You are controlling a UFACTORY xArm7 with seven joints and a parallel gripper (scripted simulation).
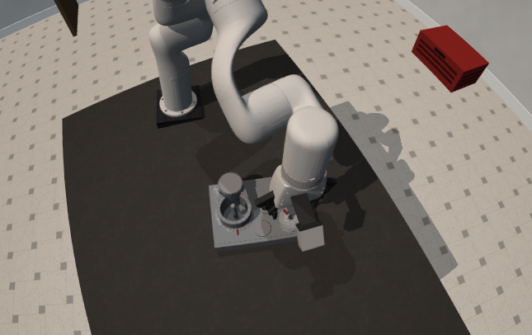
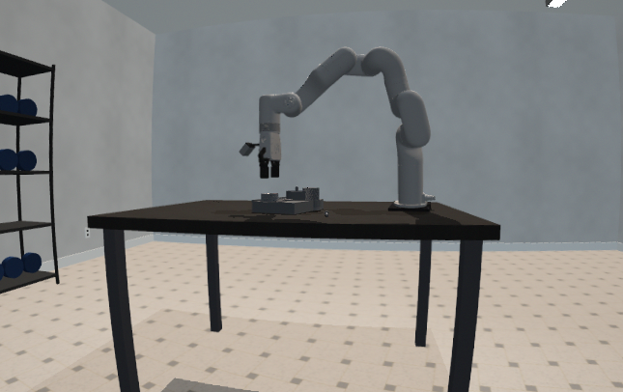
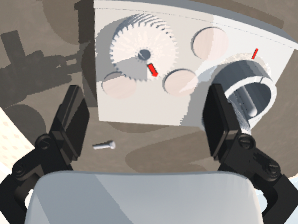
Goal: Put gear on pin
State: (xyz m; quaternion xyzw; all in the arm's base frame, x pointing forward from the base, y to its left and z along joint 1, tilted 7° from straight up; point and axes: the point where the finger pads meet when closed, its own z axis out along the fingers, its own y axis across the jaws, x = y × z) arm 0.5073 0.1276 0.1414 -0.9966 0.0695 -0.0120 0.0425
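Now: the loose gear 8 cm below my hand. Also, from my hand: small bolt (22 cm behind, 12 cm below, 11 cm to the left).
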